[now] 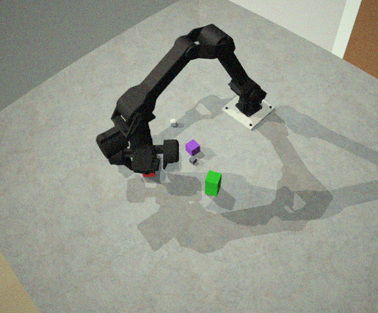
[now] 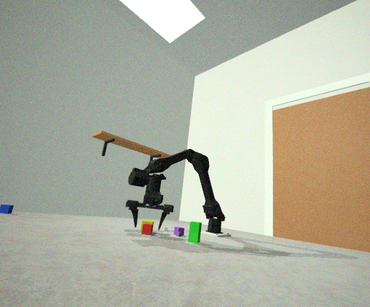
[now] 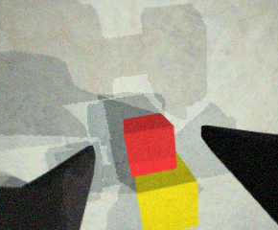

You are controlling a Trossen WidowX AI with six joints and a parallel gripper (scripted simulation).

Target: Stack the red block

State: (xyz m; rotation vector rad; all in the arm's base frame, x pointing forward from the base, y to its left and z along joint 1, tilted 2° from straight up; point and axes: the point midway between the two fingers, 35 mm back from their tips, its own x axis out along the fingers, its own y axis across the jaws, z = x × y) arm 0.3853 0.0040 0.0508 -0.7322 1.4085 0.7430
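Now: the red block right at my gripper tip. From my gripper tip the other things lie so: purple block 140 mm behind, 20 mm to the left; then tiny white cube 160 mm behind, 100 mm to the right, 10 mm below; then yellow block 40 mm to the right, 20 mm behind.
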